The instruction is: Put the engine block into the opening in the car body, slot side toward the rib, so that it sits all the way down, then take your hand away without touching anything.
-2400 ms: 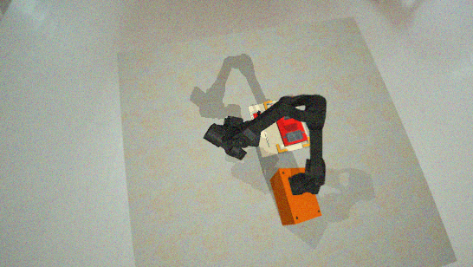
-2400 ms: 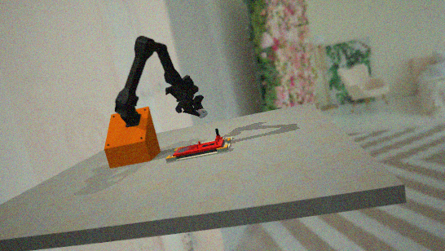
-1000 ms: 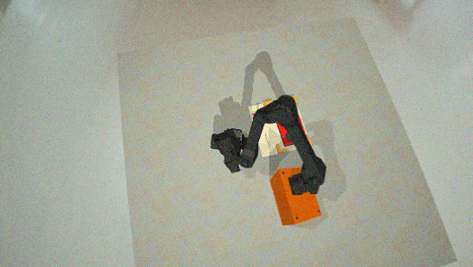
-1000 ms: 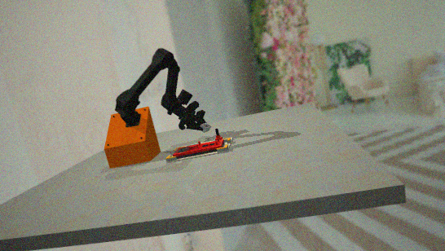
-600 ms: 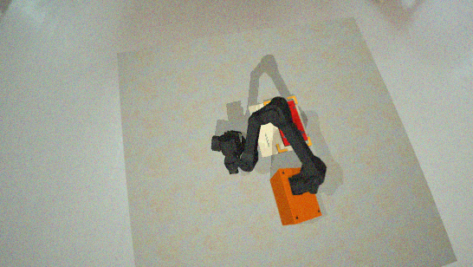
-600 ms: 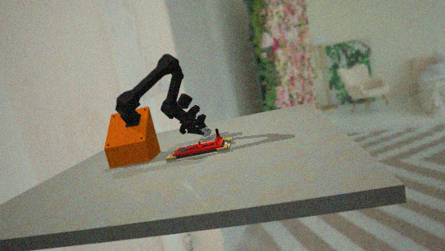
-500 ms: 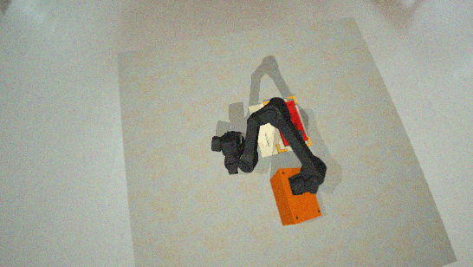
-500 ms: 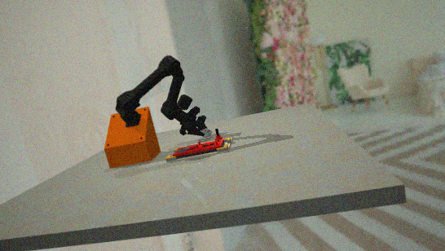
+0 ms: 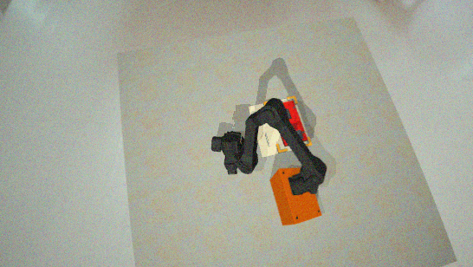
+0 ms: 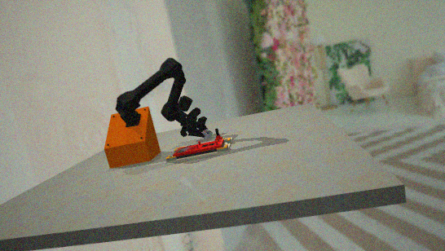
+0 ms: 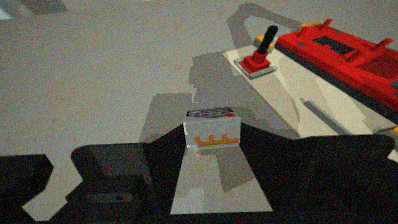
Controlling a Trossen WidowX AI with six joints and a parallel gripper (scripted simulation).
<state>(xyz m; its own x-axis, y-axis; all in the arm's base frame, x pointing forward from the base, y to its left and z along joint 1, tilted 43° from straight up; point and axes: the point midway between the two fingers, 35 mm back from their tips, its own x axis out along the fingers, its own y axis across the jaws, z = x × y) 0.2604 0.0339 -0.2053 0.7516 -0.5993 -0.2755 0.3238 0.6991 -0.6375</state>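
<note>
Right now my gripper tip is 12 cm to the left of the black peg, 8 cm short of it and 2 cm below it. Also, from my gripper tip: cream base plate: 22 cm to the right, 2 cm ahead, 1 cm below; then engine block: right at my gripper tip.
</note>
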